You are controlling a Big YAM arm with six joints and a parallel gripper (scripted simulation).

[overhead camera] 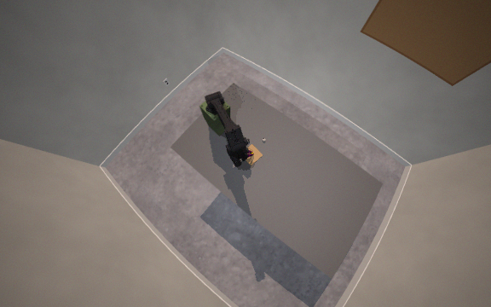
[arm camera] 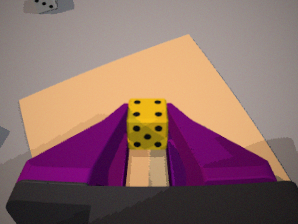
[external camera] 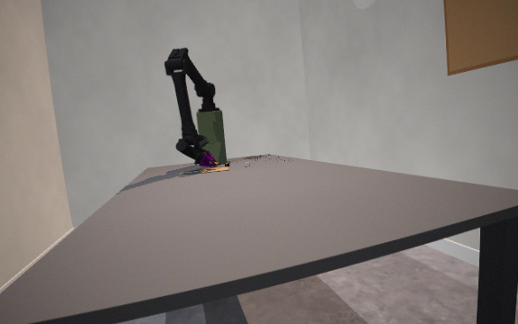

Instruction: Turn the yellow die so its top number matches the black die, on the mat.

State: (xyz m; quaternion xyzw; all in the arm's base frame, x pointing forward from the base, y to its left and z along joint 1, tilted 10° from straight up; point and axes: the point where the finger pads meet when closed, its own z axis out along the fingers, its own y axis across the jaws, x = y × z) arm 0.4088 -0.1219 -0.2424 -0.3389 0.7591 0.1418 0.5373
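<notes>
Right now the orange mat is 3 cm below my hand. Also, from my hand: white die (17 cm to the left, 3 cm ahead, 2 cm below); then black die (9 cm to the left, 8 cm behind, 2 cm below); then yellow die (right at my hand).
</notes>
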